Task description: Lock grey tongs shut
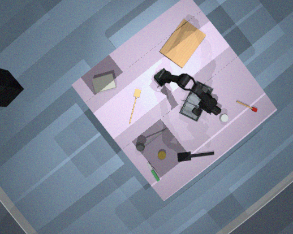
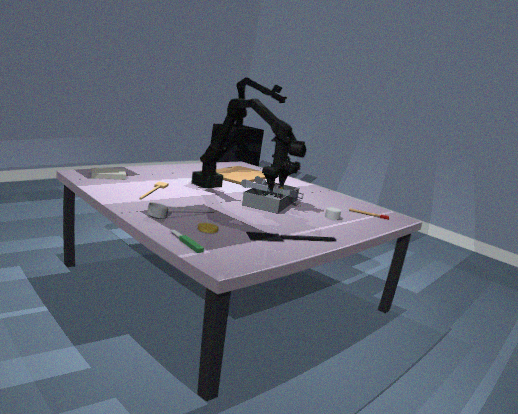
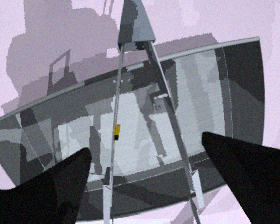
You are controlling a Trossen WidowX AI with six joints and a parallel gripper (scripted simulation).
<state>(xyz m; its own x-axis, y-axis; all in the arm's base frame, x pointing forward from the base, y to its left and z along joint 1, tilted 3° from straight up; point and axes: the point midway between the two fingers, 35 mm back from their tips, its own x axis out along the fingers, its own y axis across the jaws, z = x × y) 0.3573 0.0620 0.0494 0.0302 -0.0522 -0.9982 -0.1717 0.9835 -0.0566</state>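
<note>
Right now my gripper tip is 4 cm above the roasting tin, 3 cm past it and 1 cm to the right of it. From my gripper tip the other things lie so: black spatula (31 cm to the right, 31 cm ahead, 7 cm below); then yellow tab (2 cm to the left, 1 cm ahead); then white cup (24 cm ahead, 10 cm to the left, 5 cm below).
</note>
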